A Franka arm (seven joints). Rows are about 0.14 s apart.
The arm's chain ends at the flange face. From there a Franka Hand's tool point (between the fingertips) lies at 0.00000 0.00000 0.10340 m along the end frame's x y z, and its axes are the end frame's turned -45 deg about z.
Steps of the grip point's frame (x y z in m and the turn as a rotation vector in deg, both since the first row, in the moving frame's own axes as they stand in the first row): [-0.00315, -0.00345, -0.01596, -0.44, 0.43, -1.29]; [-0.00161, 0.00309, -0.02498, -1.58, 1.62, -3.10]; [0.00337, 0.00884, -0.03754, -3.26, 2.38, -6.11]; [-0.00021, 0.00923, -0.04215, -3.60, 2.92, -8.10]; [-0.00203, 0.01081, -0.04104, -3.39, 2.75, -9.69]
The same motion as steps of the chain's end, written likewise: [-0.00578, -0.00021, -0.01595, -0.01, 0.62, -1.29]; [-0.00303, 0.00348, -0.02490, 0.03, 2.26, -3.10]; [0.00140, 0.00313, -0.03728, -0.62, 3.99, -6.11]; [-0.00197, 0.00640, -0.04181, -0.48, 4.61, -8.10]; [-0.00165, 0.00893, -0.04074, -0.45, 4.34, -9.69]
